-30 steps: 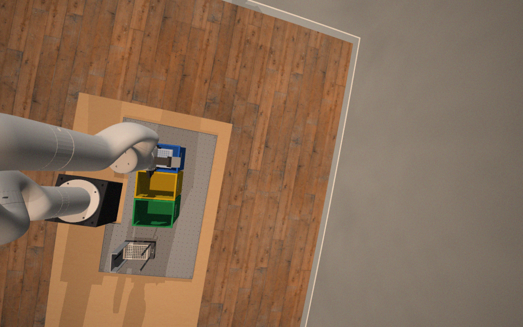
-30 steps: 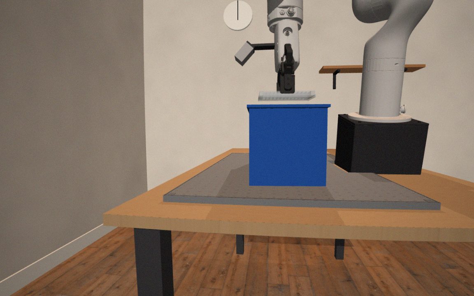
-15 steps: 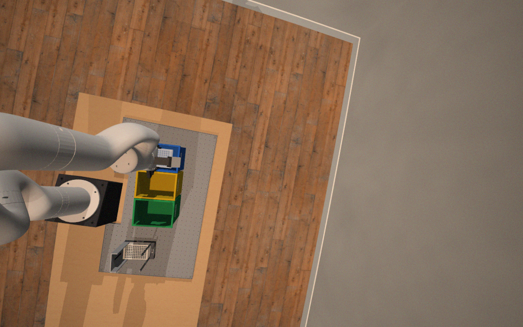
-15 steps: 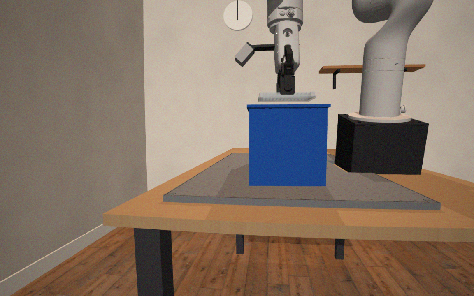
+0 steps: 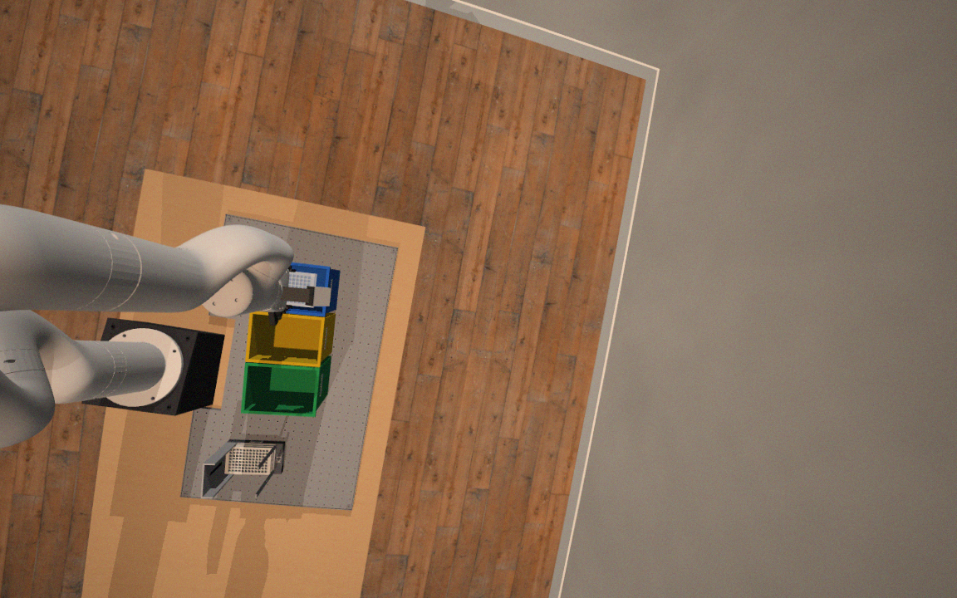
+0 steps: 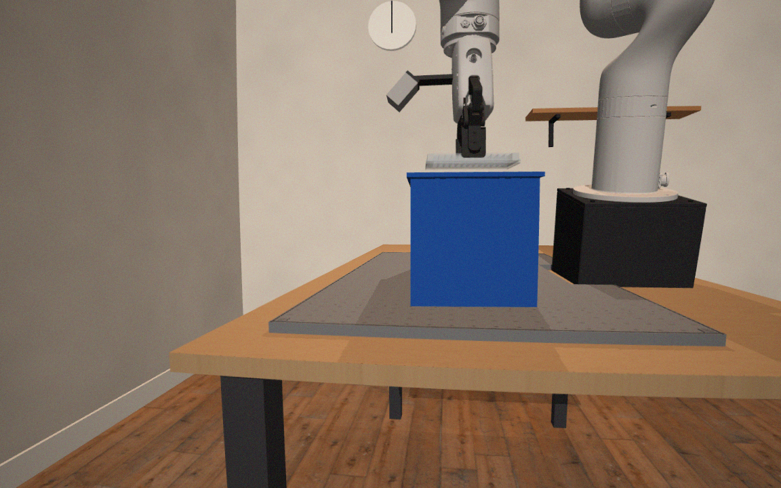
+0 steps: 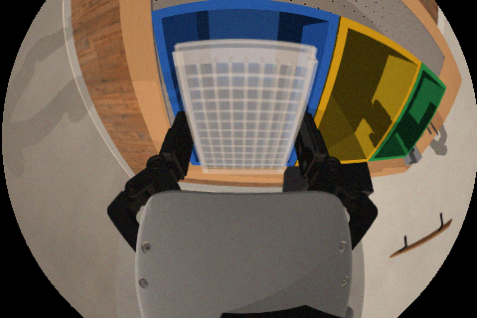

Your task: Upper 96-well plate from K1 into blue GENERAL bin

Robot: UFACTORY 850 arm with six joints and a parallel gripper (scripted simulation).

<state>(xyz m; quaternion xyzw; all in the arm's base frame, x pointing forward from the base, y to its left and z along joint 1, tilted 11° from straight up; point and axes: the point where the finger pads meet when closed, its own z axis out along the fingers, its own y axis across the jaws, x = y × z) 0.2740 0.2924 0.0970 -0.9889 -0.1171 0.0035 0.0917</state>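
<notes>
My gripper is now 10 mm above the 96-well plate. The rest, counted from my hand: yellow bin: 30 mm ahead, 130 mm to the right, 120 mm below; green bin: 60 mm ahead, 260 mm to the right, 120 mm below; blue bin: 120 mm below.
</notes>
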